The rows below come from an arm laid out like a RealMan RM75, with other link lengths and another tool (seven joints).
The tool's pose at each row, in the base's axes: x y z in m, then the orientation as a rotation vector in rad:
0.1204, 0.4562, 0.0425, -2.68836, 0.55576, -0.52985
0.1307, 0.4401, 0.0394, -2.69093, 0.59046, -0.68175
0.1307, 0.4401, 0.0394, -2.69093, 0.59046, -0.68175
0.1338, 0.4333, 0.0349, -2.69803, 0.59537, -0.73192
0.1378, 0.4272, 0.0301, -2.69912, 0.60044, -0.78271
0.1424, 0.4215, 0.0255, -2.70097, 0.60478, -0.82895
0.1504, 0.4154, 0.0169, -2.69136, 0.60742, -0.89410
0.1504, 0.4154, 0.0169, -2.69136, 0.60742, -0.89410
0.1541, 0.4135, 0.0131, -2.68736, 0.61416, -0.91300
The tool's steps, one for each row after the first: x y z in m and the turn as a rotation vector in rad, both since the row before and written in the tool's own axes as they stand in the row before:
0.0149, 0.0120, 0.0030, -0.01981, 0.11149, -0.00269
0.0000, 0.0000, 0.0000, 0.00000, 0.00000, 0.00000
0.0039, 0.0067, 0.0041, -0.01154, 0.03568, -0.00742
0.0039, 0.0059, 0.0051, -0.00698, 0.03596, -0.00542
0.0041, 0.0052, 0.0056, -0.00768, 0.03257, -0.00558
0.0047, 0.0059, 0.0109, 0.00018, 0.04557, -0.00545
0.0000, 0.0000, 0.0000, 0.00000, 0.00000, 0.00000
0.0016, 0.0019, 0.0051, -0.00146, 0.01399, 0.00224

